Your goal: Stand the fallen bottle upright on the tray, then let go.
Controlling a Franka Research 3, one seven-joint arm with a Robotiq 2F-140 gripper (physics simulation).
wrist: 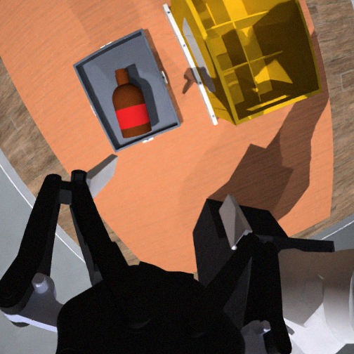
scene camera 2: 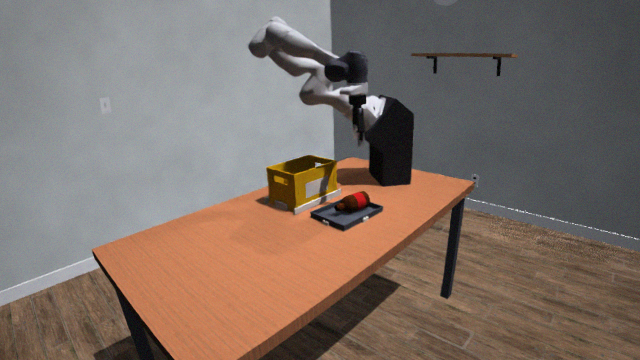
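Note:
A brown bottle with a red label (scene camera 2: 356,201) (wrist: 132,114) lies on its side in the dark grey tray (scene camera 2: 344,224) (wrist: 95,57). In the wrist view its neck points to the top and its base is near the tray's lower wall. My gripper (scene camera 2: 360,142) (wrist: 171,184) is open and empty. It hangs high above the table, pointing down, on the robot base's side of the tray. In the wrist view the bottle and tray show beyond the fingertips, at the upper left.
A yellow crate with compartments (scene camera 2: 285,191) (wrist: 227,102) stands beside the tray, with a white strip (scene camera 2: 317,201) (wrist: 192,67) along its side facing the tray. The black robot base (scene camera 2: 392,145) stands at the far end of the wooden table (scene camera 2: 225,260) (wrist: 160,180). A shelf (scene camera 2: 465,55) is on the wall.

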